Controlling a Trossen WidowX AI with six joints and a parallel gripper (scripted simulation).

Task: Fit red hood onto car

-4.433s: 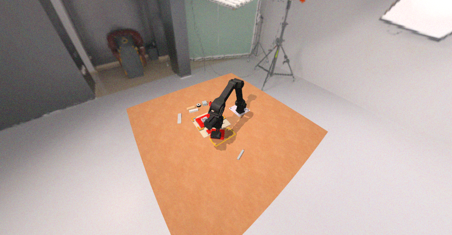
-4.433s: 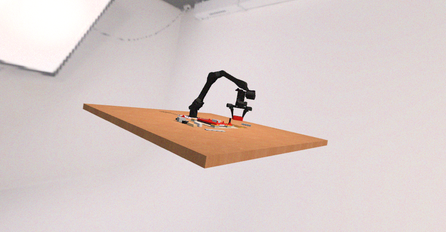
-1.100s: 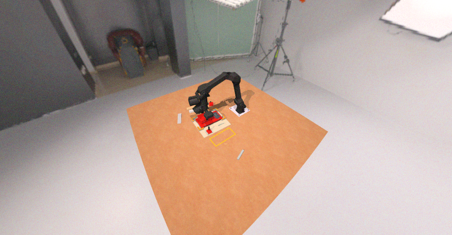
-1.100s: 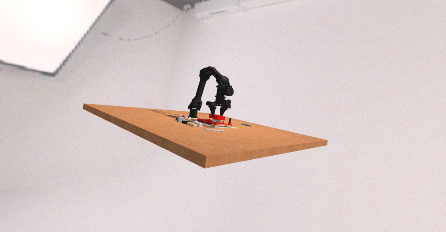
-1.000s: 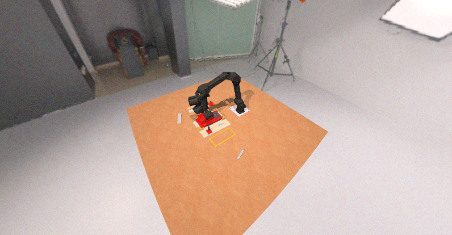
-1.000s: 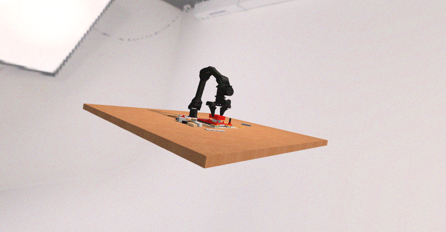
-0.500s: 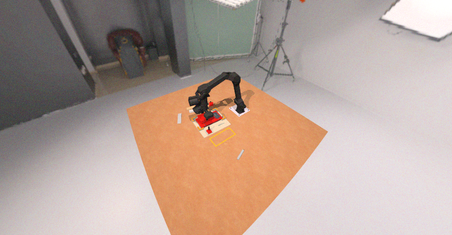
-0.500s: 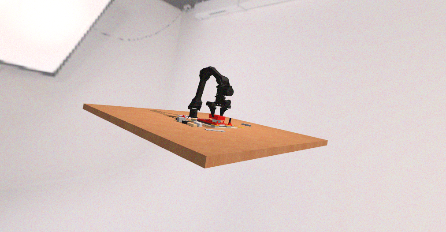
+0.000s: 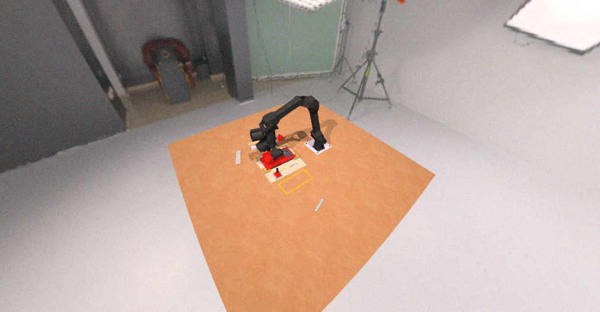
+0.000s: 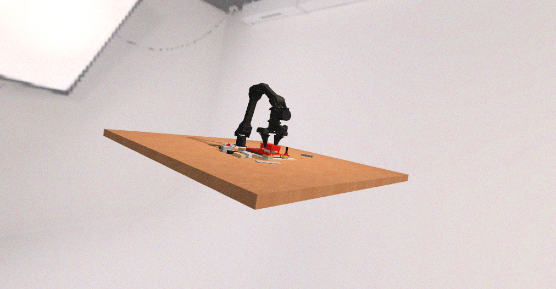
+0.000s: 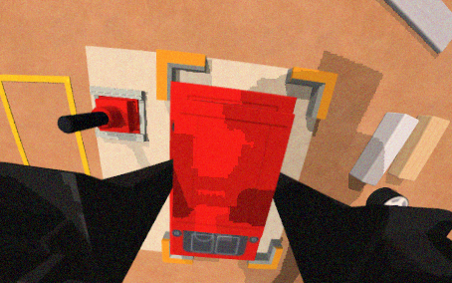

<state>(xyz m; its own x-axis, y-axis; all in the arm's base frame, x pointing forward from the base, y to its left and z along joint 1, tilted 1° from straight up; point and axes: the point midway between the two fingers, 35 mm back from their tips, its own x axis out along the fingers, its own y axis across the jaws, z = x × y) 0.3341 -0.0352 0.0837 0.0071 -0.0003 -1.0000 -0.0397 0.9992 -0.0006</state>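
Now: the grey engine block 3 cm below my gripper tip. The rest, counted from my gripper tip: red hood (1 cm above); then cream jig (4 cm below, 3 cm behind, 1 cm to the left).
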